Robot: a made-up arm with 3 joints. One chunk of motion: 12 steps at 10 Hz.
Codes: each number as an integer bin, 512 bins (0 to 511) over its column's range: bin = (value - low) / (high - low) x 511, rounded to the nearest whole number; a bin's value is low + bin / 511 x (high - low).
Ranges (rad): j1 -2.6..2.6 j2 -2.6..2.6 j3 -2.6..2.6
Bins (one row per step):
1: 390 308 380
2: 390 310 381
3: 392 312 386
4: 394 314 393
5: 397 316 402
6: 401 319 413
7: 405 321 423
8: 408 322 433
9: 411 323 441
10: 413 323 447
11: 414 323 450
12: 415 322 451
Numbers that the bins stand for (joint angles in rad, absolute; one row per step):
1: 1.3687 0.5342 1.2669
2: 1.3687 0.5546 1.2771
3: 1.3890 0.5750 1.3280
4: 1.4094 0.5953 1.3992
5: 1.4399 0.6157 1.4908
6: 1.4806 0.6462 1.6027
7: 1.5213 0.6665 1.7045
8: 1.5519 0.6767 1.8063
9: 1.5824 0.6869 1.8877
10: 1.6027 0.6869 1.9487
11: 1.6129 0.6869 1.9793
12: 1.6231 0.6767 1.9894

